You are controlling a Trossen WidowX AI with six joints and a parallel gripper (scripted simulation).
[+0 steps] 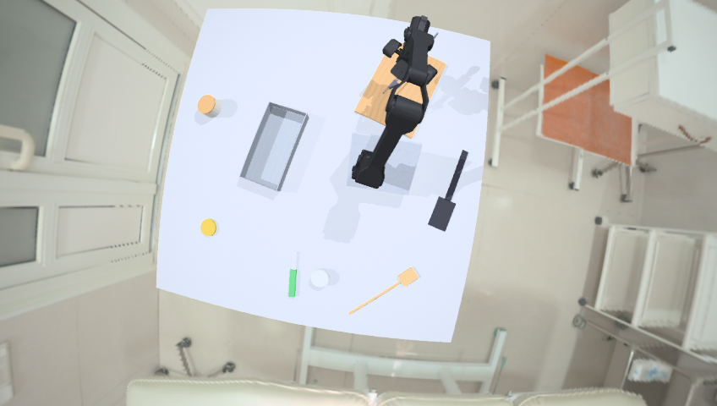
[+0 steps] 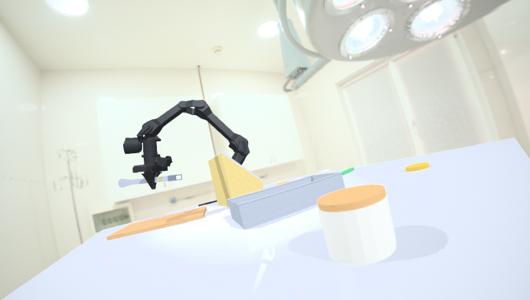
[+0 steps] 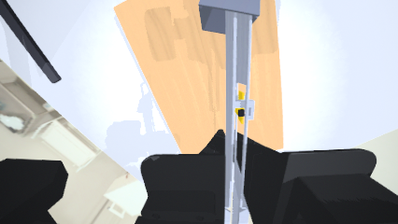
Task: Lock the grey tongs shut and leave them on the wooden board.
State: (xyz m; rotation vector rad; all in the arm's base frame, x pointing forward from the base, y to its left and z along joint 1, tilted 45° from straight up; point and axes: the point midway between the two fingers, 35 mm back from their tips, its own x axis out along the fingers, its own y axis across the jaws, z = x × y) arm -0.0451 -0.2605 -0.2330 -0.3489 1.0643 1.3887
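Now: the wooden board 140 mm below my gripper tip and 10 mm to the left of it. From my gripper tip the other things lie so: black spatula: 370 mm to the left, 280 mm behind, 140 mm below; white round thing: 800 mm to the left, 130 mm below, 110 mm ahead; grey roasting tin: 410 mm ahead, 370 mm to the left, 120 mm below.
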